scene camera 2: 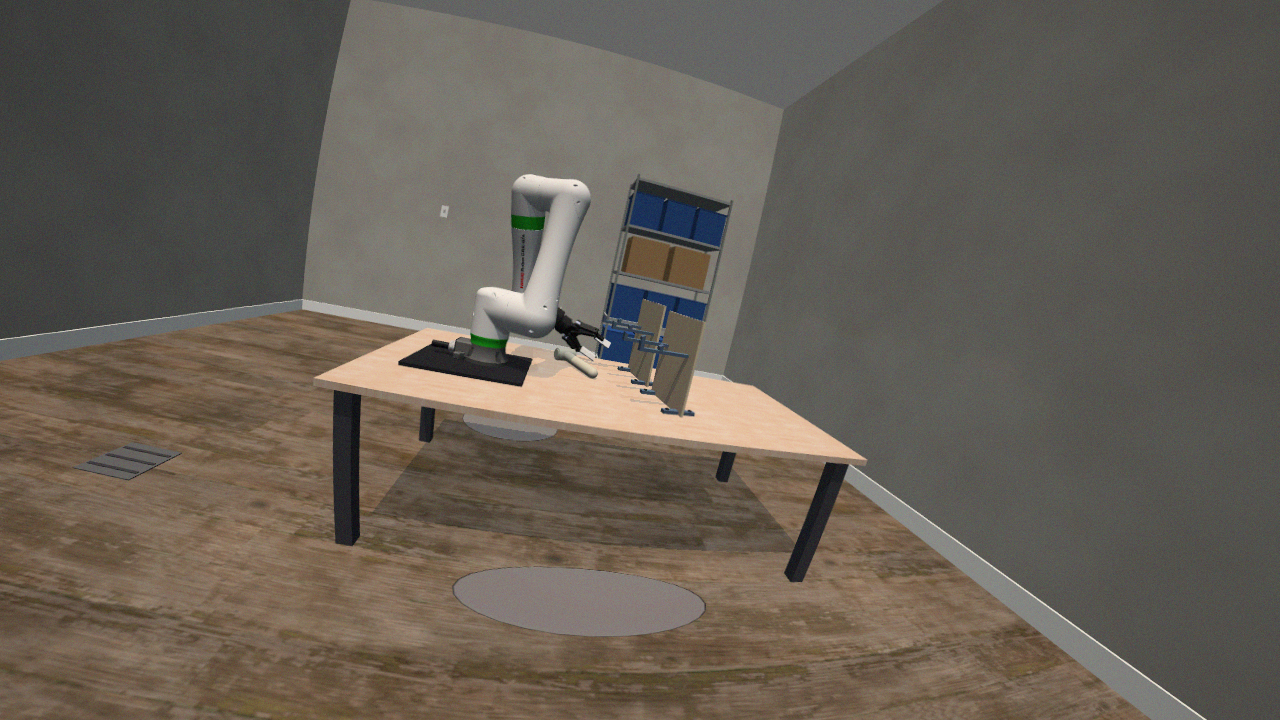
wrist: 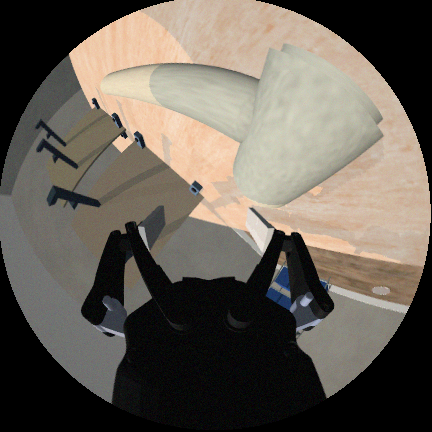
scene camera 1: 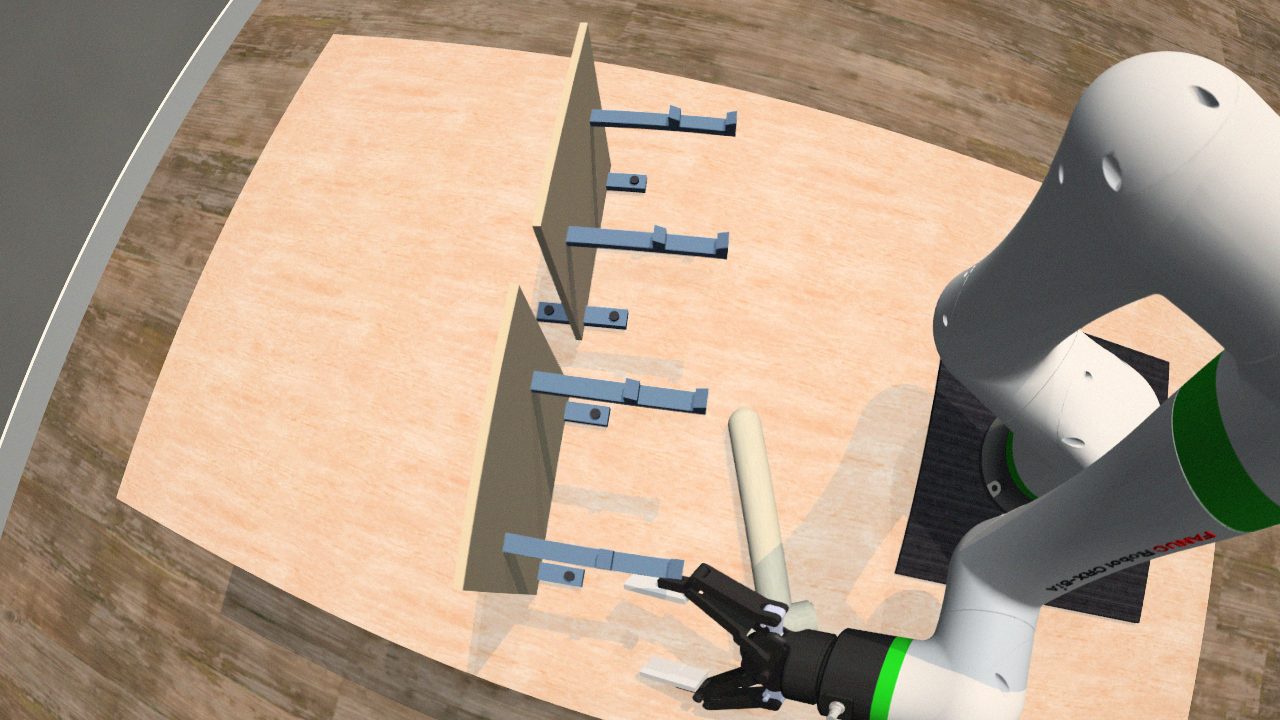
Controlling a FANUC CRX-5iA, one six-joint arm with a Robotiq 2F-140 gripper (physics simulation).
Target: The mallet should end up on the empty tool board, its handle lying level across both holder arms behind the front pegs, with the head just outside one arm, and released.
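Seen in the pictures: gripper, fingertip midpoint: [scene camera 2: 601,352] [wrist: 205,215] [scene camera 1: 639,624]; arm's base, link origin: [scene camera 2: 485,360] [scene camera 1: 1027,462].
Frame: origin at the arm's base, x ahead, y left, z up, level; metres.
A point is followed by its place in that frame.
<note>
The pale mallet [scene camera 1: 760,510] {x 0.331, y 0.145, z 0.032 m} [scene camera 2: 575,361] {x 0.310, y 0.144, z 0.021 m} [wrist: 200,92] {x 0.281, y 0.223, z 0.032 m} lies on the table; in scene camera 1 its head is mostly hidden under my gripper. My gripper [scene camera 1: 666,629] {x 0.418, y 0.305, z 0.046 m} [scene camera 2: 597,348] {x 0.418, y 0.305, z 0.046 m} [wrist: 205,215] {x 0.418, y 0.305, z 0.046 m} is open with nothing between its fingers. It is above the table at the head end, fingers pointing towards the boards' side. In scene camera 1 one fingertip shows close to the end of the lower board's lower holder arm [scene camera 1: 581,556] {x 0.480, y 0.253, z 0.189 m}. That lower board [scene camera 1: 505,474] {x 0.560, y 0.206, z 0.224 m} [wrist: 135,185] {x 0.566, y 0.166, z 0.082 m} stands upright; its upper holder arm [scene camera 1: 581,386] {x 0.528, y 0.103, z 0.189 m} [wrist: 77,196] {x 0.480, y 0.100, z 0.179 m} and lower one carry no tool.
A second upright board [scene camera 1: 572,179] {x 0.606, y -0.096, z 0.202 m} [scene camera 2: 678,358] {x 0.615, y -0.145, z 0.152 m} [wrist: 85,135] {x 0.610, y -0.119, z 0.093 m} stands beside the first, with two bare blue holder arms [scene camera 1: 631,119] {x 0.579, y -0.203, z 0.177 m} [scene camera 1: 617,237] {x 0.546, y -0.055, z 0.178 m} sticking out. Blue feet with dark bolts [scene camera 1: 586,414] {x 0.552, y 0.090, z 0.003 m} [scene camera 1: 560,575] {x 0.522, y 0.279, z 0.003 m} rest on the table. The robot base stands on a dark mat [scene camera 1: 926,528] {x 0.123, y 0.113, z -0.002 m} [scene camera 2: 429,362] {x -0.144, y -0.156, z 0.003 m}.
</note>
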